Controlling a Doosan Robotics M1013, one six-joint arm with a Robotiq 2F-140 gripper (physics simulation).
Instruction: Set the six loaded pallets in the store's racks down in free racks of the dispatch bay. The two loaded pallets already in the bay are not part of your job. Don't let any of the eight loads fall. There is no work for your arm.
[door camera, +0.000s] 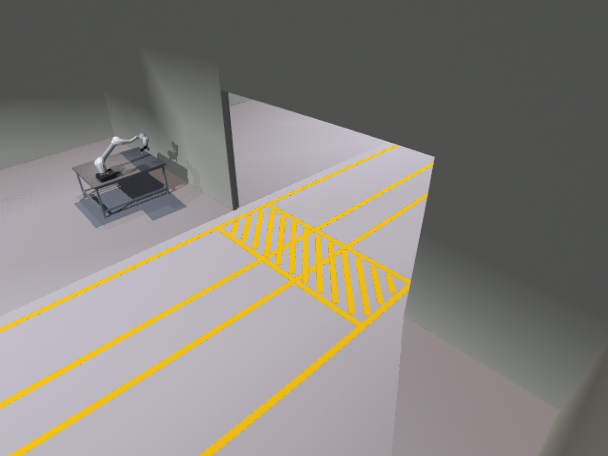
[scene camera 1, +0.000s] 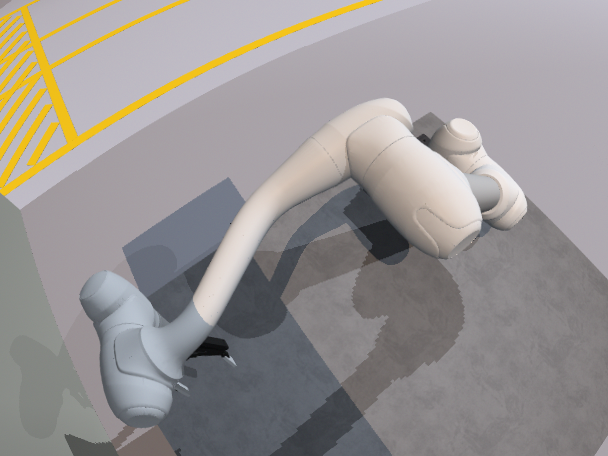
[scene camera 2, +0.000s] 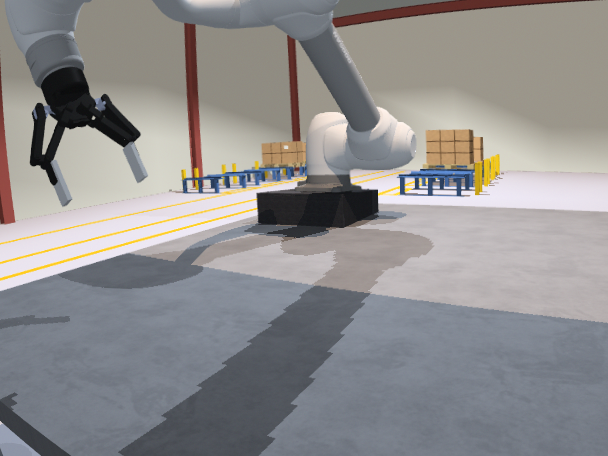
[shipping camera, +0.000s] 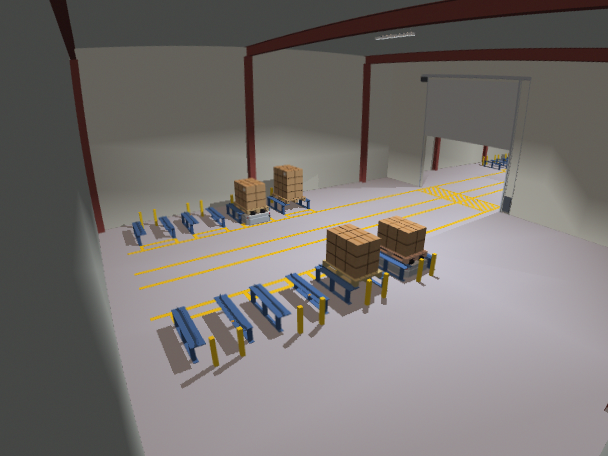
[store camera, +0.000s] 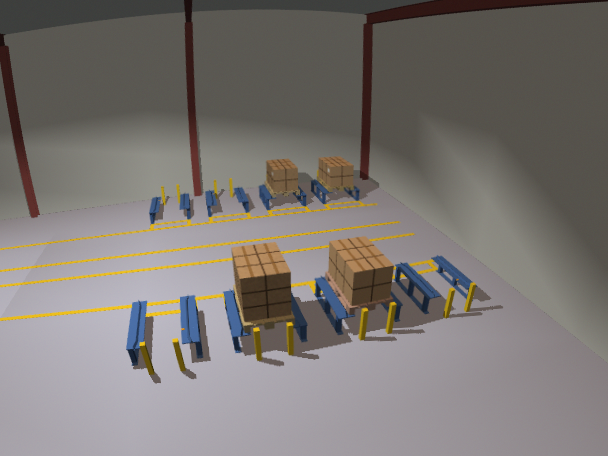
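Pixels of known places: gripper, fingertip midpoint: (door camera: 144, 153) (scene camera 1: 210, 377) (scene camera 2: 107, 190); arm's base at its link origin: (door camera: 104, 173) (scene camera 2: 328, 190).
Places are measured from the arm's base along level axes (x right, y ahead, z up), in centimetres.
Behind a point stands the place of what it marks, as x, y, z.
In the store camera view, four loaded pallets stand on blue racks: two in the near row (store camera: 262, 285) @[150.9, -874.1, 26.7] (store camera: 360, 272) @[159.8, -1025.3, 26.1] and two in the far row (store camera: 282, 177) @[728.5, -984.9, 7.5] (store camera: 336, 173) @[743.4, -1147.1, 6.2]. In the shipping camera view, a tall load (shipping camera: 288, 183) @[547.4, 969.1, 24.2] and a near load (shipping camera: 352, 252) @[-25.6, 1091.8, 23.1] rest on racks. A third load (shipping camera: 250, 195) @[500.5, 1130.2, 14.4] is in the rack beside the tall one, a grey vehicle (shipping camera: 256, 218) @[484.7, 1118.8, -63.4] under it. A fourth load (shipping camera: 401, 237) @[4.1, 925.0, 12.1] is in the near row's right-end rack, with another vehicle (shipping camera: 412, 272) @[-31.8, 908.0, -71.7] beneath. All these loads look upright. My gripper (scene camera 2: 102, 192) @[-19.8, 97.1, 11.7] (scene camera 1: 208, 375) @[-19.8, 97.1, 11.7] is open and empty above the table.
In the shipping camera view, racks without loads stand left in the far row (shipping camera: 189, 221) @[527.2, 1336.0, -49.7] and near row (shipping camera: 270, 301) @[-13.1, 1275.0, -49.5]. Yellow posts (shipping camera: 300, 320) @[-92.6, 1248.7, -52.5] stand behind racks. A hatched crossing (shipping camera: 457, 198) @[378.1, 228.2, -84.8] (door camera: 320, 265) @[425.9, 219.7, -84.3] lies at the doorway. My arm's table (door camera: 85, 172) @[-56.0, -27.1, -9.2] shows in the door camera view.
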